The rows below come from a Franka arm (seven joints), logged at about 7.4 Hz.
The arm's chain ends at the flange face. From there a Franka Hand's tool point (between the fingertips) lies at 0.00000 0.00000 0.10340 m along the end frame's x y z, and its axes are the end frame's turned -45 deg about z.
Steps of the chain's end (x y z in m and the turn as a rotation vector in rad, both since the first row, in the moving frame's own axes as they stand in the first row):
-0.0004, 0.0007, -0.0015, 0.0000, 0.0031, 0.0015
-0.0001, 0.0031, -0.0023, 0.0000, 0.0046, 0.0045
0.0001, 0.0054, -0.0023, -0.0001, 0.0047, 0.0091
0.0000, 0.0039, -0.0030, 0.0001, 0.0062, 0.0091
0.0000, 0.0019, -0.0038, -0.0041, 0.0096, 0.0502
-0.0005, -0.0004, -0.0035, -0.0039, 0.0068, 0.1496
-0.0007, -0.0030, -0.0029, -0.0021, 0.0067, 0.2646
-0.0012, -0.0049, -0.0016, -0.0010, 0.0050, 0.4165
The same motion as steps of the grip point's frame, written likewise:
-0.0006, 0.0004, -0.0015, -0.0022, 0.0022, 0.0015
-0.0019, 0.0025, -0.0023, -0.0033, 0.0033, 0.0045
-0.0034, 0.0042, -0.0023, -0.0034, 0.0033, 0.0091
-0.0023, 0.0032, -0.0030, -0.0043, 0.0045, 0.0091
-0.0010, 0.0024, -0.0038, -0.0097, 0.0039, 0.0502
0.0001, 0.0002, -0.0035, -0.0076, 0.0021, 0.1496
0.0019, -0.0019, -0.0029, -0.0062, 0.0033, 0.2646
0.0028, -0.0038, -0.0016, -0.0042, 0.0028, 0.4165

